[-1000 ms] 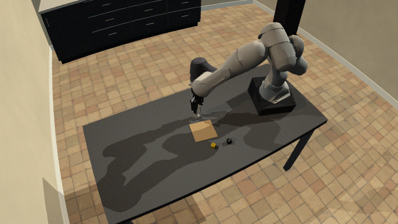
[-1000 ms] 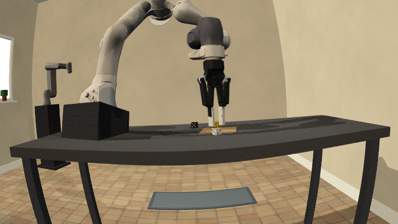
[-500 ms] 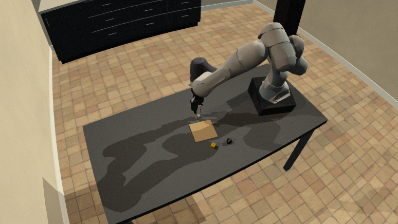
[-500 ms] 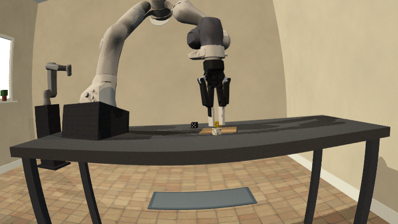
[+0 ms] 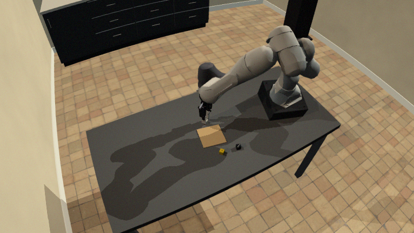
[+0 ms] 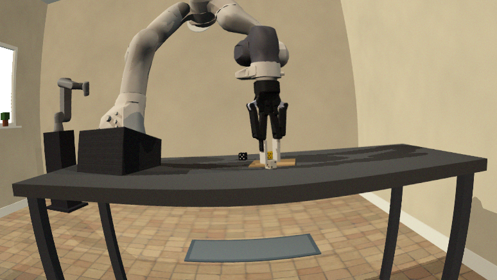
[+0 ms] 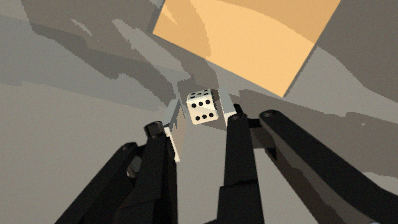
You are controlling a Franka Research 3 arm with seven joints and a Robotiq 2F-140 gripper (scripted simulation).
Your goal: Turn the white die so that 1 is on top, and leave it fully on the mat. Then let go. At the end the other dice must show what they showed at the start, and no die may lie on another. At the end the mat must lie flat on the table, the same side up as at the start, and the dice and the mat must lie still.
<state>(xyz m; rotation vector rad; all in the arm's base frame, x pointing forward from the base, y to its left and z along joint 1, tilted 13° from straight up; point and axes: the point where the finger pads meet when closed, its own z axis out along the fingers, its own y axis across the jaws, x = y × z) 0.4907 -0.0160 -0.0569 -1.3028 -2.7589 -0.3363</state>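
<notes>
My gripper is now 4 cm above the white die. Also, from my hand: tan mat: 11 cm to the left, 5 cm below; then yellow die: 24 cm to the left, 4 cm below, 2 cm behind; then black die: 24 cm to the left, 12 cm behind, 4 cm below.
</notes>
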